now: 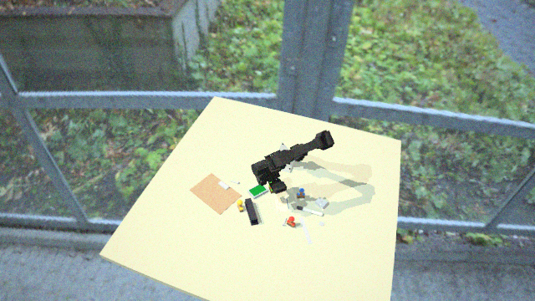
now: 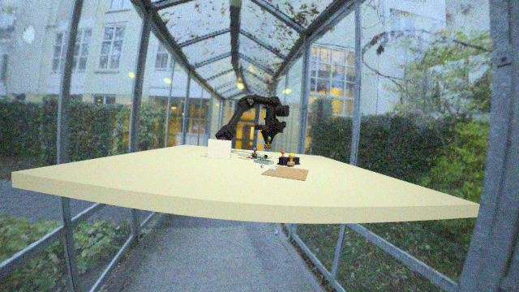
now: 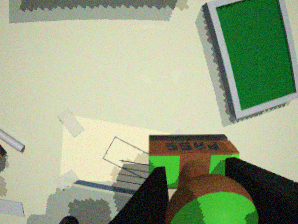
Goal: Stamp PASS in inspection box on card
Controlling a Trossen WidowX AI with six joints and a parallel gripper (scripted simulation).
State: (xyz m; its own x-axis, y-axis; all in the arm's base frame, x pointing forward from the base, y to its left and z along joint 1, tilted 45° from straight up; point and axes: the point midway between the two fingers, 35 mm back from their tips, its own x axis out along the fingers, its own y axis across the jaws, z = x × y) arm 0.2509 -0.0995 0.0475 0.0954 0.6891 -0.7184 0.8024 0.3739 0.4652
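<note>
Now: gripper tip 20 mm short of the pale card, 60 mm to the right of it and 100 mm above it. Also, from my gripper tip: green stamp: right at my gripper tip; then blue stamp: 50 mm behind, 150 mm to the left, 80 mm below; then green ink pad: 30 mm behind, 70 mm to the right, 90 mm below.
</note>
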